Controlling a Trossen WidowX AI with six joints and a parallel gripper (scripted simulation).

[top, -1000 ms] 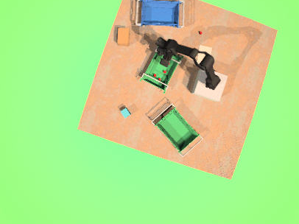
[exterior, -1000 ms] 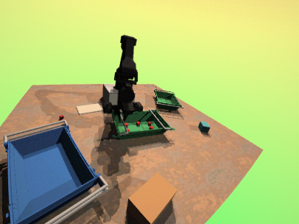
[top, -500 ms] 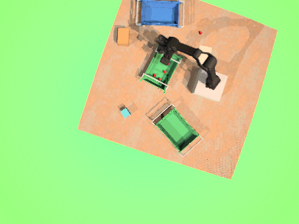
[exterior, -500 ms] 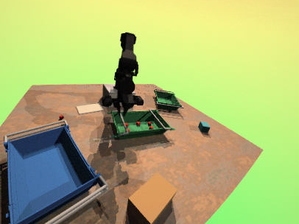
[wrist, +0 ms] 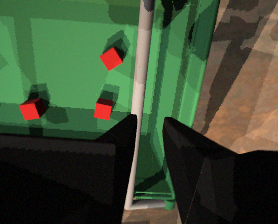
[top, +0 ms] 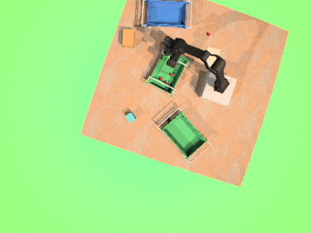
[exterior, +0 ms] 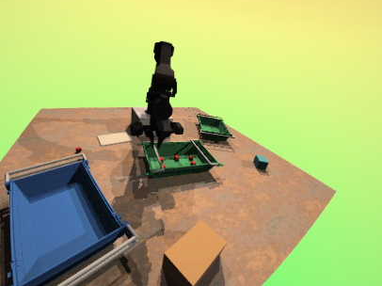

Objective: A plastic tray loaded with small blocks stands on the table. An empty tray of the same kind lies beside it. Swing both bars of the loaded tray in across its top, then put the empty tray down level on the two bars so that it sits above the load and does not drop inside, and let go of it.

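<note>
Right now the green tray is 150 mm behind my gripper tip, 530 mm to the left of it and 40 mm below it. Also, from my gripper tip: beige flat plate (280 mm behind, 70 mm to the right, 80 mm below); then orange box (360 mm ahead, 100 mm to the right, 60 mm below); then red block (230 mm behind, 240 mm to the right, 80 mm below).
</note>
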